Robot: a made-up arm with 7 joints. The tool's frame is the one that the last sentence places. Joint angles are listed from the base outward.
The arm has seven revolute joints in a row. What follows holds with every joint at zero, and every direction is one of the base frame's. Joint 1 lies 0.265 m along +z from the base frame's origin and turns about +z. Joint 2 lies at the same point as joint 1 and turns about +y. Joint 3 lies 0.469 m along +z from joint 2 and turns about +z. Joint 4 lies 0.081 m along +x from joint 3 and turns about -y. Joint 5 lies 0.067 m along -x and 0.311 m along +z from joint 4 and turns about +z. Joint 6 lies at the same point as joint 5 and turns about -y. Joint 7 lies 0.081 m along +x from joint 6 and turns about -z. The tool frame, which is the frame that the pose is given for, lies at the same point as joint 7; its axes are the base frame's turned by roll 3.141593, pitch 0 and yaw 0 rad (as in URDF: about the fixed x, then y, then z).
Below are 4 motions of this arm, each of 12 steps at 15 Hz.
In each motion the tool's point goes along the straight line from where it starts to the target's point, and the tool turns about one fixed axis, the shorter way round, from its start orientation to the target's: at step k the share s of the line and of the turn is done. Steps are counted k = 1, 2, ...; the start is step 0. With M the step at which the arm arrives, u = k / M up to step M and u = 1 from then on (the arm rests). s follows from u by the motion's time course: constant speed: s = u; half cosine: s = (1 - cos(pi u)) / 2; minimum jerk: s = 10 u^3 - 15 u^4 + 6 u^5.
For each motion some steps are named. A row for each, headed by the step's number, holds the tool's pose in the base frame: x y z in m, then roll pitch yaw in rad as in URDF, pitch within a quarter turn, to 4 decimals.
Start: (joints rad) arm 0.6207 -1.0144 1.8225 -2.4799 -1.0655 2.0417 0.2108
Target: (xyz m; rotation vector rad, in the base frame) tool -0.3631 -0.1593 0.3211 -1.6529 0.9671 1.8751
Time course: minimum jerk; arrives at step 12
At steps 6, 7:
6: -0.3899 -0.0054 0.2971 0.9448 1.0423 2.5770
7: -0.3817 -0.0526 0.3044 0.9540 1.1529 2.7931

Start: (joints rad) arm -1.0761 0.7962 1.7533 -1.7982 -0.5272 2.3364 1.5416
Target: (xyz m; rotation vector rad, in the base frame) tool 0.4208 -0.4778 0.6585 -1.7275 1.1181 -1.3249
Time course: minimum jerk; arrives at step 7
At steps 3, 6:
3: 0.4907 -0.1938 0.6809 -2.2510 -0.0380 -0.9769
6: 0.4234 -0.4673 0.6593 -1.8639 -0.3842 -1.4278

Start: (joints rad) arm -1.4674 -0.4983 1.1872 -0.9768 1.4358 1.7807 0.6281
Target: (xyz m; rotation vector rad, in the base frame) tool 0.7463 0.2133 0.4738 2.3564 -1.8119 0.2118
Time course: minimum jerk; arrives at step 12
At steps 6, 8, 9, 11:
6: 0.5272 0.2343 0.7329 -2.5747 -0.1099 -0.8840
8: 0.6543 0.2221 0.5826 -2.9326 -0.1374 -1.1365
9: 0.7009 0.2176 0.5274 -3.0611 -0.1695 -1.2247
11: 0.7441 0.2135 0.4764 3.1053 -0.2088 -1.3026

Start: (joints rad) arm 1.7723 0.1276 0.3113 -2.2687 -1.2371 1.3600 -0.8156
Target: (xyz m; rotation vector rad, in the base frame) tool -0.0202 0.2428 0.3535 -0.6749 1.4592 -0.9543
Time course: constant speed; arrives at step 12
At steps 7, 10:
7: -0.0943 0.3096 0.4048 -1.6517 0.9044 -1.7012
10: -0.0498 0.2695 0.3740 -1.5694 0.6808 -1.7039

